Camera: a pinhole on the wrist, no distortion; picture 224 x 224 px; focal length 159.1 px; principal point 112.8 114.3 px. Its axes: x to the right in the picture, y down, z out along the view. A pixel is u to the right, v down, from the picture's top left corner.
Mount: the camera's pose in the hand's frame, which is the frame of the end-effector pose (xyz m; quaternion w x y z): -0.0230 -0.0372 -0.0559 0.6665 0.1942 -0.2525 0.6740
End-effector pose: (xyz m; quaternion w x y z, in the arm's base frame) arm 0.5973 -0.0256 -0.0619 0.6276 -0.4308 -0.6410 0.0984
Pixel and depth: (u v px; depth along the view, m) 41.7 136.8 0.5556
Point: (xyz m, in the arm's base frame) 0.1264 -0.3659 0.1755
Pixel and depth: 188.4 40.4 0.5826
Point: 0.0253 0.2490 0.0748
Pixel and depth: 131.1 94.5 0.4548
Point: 0.1771 -0.0491 0.0495
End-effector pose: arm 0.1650 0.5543 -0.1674 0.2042 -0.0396 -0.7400 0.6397
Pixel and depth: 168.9 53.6 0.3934
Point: -0.0104 0.2261 -0.0207
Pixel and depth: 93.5 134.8 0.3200
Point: 0.2358 0.3197 0.0436
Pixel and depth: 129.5 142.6 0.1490
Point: 0.2191 0.4493 -0.0803
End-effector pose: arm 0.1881 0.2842 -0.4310 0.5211 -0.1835 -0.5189 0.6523
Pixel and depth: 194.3 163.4 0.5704
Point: -0.0805 -0.2181 -0.1629
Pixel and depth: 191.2 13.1 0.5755
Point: -0.3155 0.2296 0.0331
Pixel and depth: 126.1 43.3 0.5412
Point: -0.0486 0.2050 0.0741
